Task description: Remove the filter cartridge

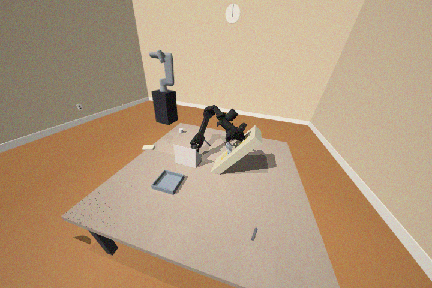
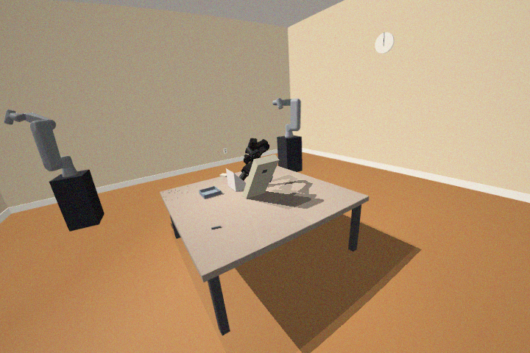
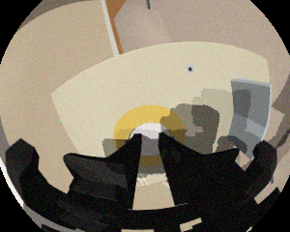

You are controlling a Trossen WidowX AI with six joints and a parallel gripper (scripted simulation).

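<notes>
Now: gripper tip 1 cm short of the filter cartridge and 1 cm above it. The rest, counted from my gripper tip: small dark grey stick (42 cm to the right, 27 cm below, 18 cm ahead); then blue-grey tray (40 cm behind, 33 cm to the right, 26 cm below); then small white cylinder (74 cm behind, 33 cm to the left, 25 cm below).
</notes>
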